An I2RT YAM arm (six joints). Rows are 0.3 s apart.
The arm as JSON. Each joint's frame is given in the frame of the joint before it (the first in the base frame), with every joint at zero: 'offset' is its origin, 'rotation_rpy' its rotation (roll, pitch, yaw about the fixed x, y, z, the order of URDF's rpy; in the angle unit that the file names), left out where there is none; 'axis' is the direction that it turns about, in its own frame. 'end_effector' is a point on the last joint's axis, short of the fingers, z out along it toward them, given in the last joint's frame.
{
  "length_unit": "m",
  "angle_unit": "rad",
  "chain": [
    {
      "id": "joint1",
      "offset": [
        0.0,
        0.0,
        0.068
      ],
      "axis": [
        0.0,
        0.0,
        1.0
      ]
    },
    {
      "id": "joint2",
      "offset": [
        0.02,
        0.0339,
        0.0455
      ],
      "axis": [
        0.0,
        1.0,
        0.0
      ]
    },
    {
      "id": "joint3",
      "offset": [
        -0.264,
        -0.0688,
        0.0
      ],
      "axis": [
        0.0,
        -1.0,
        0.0
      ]
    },
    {
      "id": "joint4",
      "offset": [
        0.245,
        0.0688,
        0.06
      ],
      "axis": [
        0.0,
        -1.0,
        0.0
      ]
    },
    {
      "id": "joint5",
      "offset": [
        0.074,
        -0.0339,
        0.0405
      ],
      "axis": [
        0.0,
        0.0,
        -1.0
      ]
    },
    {
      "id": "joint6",
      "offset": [
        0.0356,
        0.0,
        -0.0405
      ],
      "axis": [
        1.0,
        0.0,
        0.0
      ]
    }
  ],
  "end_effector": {
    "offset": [
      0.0,
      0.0,
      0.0
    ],
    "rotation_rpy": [
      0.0,
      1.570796,
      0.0
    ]
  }
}
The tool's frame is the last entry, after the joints.
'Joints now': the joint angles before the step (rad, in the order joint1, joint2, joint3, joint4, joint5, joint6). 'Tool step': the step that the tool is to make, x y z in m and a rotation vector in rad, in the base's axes. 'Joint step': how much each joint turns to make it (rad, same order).
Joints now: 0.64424 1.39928 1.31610 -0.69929 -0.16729 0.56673
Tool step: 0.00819 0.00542 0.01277 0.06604 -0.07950 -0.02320
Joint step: -0.00034 0.01012 0.02512 0.09131 0.01366 0.01926
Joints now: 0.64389 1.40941 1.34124 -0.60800 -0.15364 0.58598
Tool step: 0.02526 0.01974 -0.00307 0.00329 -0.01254 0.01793
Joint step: 0.00075 0.11553 0.08708 0.03812 -0.01040 -0.01471
